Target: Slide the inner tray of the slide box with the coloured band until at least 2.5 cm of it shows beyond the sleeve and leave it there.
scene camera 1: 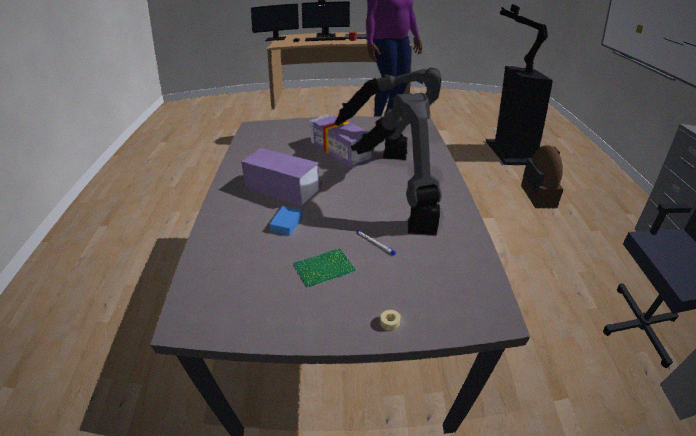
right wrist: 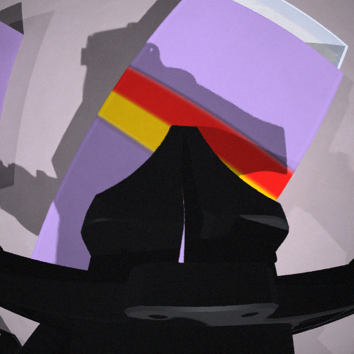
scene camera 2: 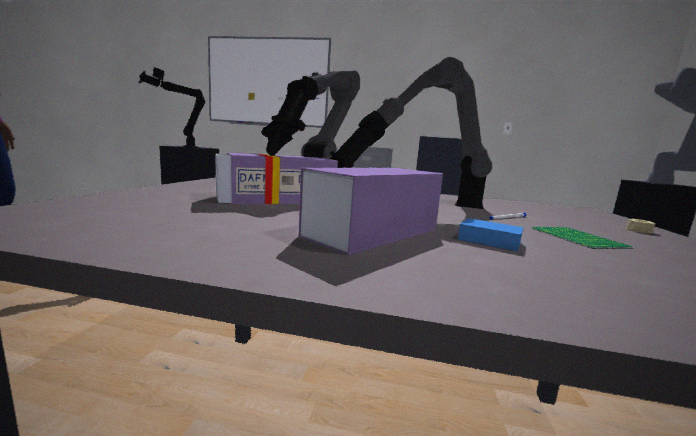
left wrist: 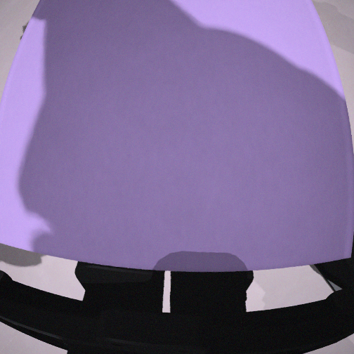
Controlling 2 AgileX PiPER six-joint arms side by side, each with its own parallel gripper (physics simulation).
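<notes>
The banded slide box's purple sleeve (scene camera 1: 355, 133) (scene camera 2: 249, 159) (left wrist: 175, 150) (right wrist: 250, 60) lies at the back of the table, with a red and yellow band (scene camera 1: 325, 139) (scene camera 2: 272, 179) (right wrist: 135, 107) around it. Its pale inner tray (scene camera 2: 223, 178) (right wrist: 300, 22) shows as a short stretch beyond the sleeve's far-left end in scene camera 2. My right gripper (scene camera 1: 337, 122) (scene camera 2: 270, 153) (right wrist: 182, 142) is shut and empty, tips down at the sleeve's top on the band. My left gripper (scene camera 1: 354, 148) is shut and empty at the sleeve's opposite end; its tips are hidden in the left wrist view.
A plain purple box with a pale end (scene camera 1: 272, 174) (scene camera 2: 395, 205) stands nearby. A blue block (scene camera 1: 285, 220) (scene camera 2: 490, 234), a white and blue pen (scene camera 1: 376, 242) (scene camera 2: 508, 216), a green mat (scene camera 1: 324, 267) (scene camera 2: 582, 238) and a tape roll (scene camera 1: 382, 320) (scene camera 2: 640, 225) lie farther off.
</notes>
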